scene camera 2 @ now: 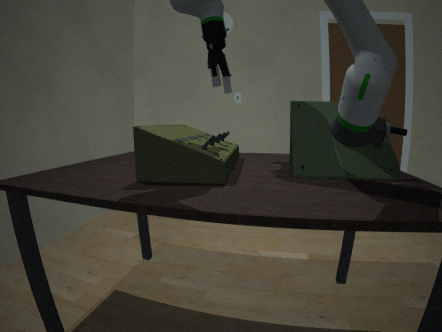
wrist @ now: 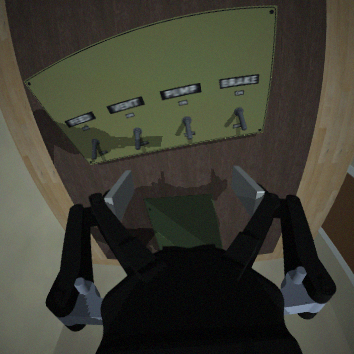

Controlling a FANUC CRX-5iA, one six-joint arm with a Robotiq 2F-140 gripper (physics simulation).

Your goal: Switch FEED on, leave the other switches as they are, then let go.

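Places are measured from the arm's base along level axes (x ahead, y left, z up), in centimetres.
Pixels of known places: gripper, fingertip midpoint: (scene camera 2: 223, 89) (wrist: 182, 178); arm's base, link origin: (scene camera 2: 351, 131).
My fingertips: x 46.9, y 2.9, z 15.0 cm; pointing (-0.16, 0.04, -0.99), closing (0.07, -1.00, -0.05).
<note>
Ahead of a thing's pixels: the offset from my fingertips to its top centre. Level surfaces: height alone.
The olive switch panel (scene camera 2: 172, 159) (wrist: 165, 60) stands on the table, its sloped face carrying a row of labelled levers. In the wrist view the FEED lever @(dy +22.3, dx -4.3, dz -16.4 cm) (wrist: 94, 149) is at the far left, then the VENT lever @(dy +10.7, dx -1.5, dz -16.4 cm) (wrist: 137, 138), the PUMP lever @(dy -1.0, dx +1.3, dz -16.4 cm) (wrist: 188, 128) and the BRAKE lever @(dy -12.6, dx +4.1, dz -16.4 cm) (wrist: 240, 119) to the right. All of them lean toward the panel's low edge, away from their ON marks. My gripper (scene camera 2: 222, 85) (wrist: 182, 178) is open and empty, high above the panel's low side, clear of the levers.
A green sloped box (scene camera 2: 315, 145) (wrist: 187, 222) stands on the dark table @(dz -29.2 cm) (scene camera 2: 250, 202) (wrist: 272, 160), apart from the panel. A grey robot arm part (scene camera 2: 362, 95) hangs in front of that box in the scene view. A shadow falls across the panel near FEED and VENT.
</note>
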